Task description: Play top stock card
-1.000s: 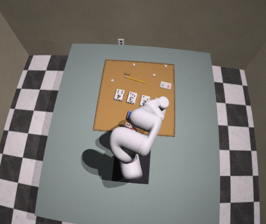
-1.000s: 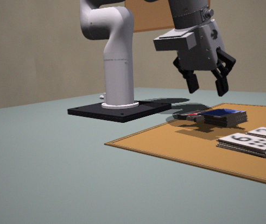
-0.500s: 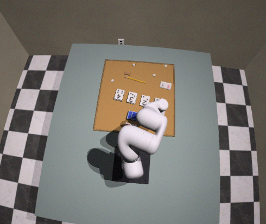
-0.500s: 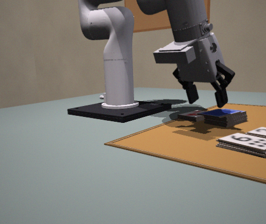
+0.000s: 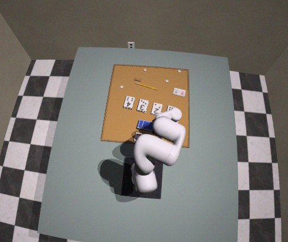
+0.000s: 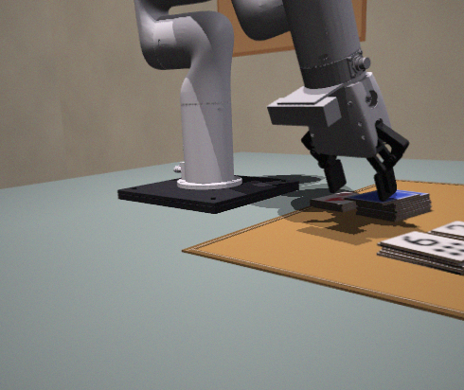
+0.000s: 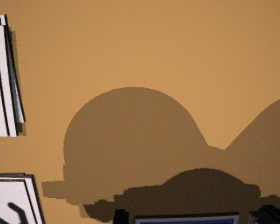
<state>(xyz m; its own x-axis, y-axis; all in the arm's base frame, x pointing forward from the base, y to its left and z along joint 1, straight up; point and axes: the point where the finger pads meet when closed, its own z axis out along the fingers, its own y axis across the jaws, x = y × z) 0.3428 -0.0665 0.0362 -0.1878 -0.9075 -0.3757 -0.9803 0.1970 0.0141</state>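
Now: the red 2 card 5 cm to the left of my hand, 2 cm below it and 1 cm ahead of it. Round my hand: black 6 card (13 cm ahead, 10 cm to the right, 4 cm below); then brown mat (21 cm ahead, 7 cm below, 6 cm to the left); then red 4 card (9 cm to the left, 7 cm behind, 4 cm below).
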